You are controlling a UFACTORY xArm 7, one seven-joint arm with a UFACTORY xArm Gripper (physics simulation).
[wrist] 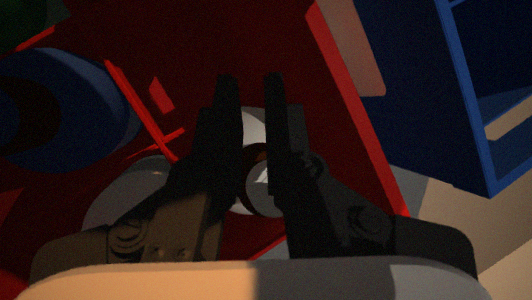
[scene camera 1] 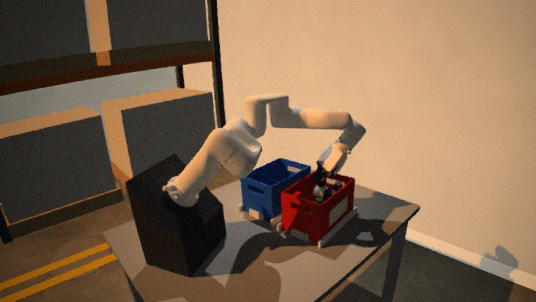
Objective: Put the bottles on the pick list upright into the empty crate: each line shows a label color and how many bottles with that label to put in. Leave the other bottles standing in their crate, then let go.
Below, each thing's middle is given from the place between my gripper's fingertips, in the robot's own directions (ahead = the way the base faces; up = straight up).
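Blue bottle (wrist: 69, 113): position relative to my hand is 9 cm to the right, 8 cm below and 6 cm behind.
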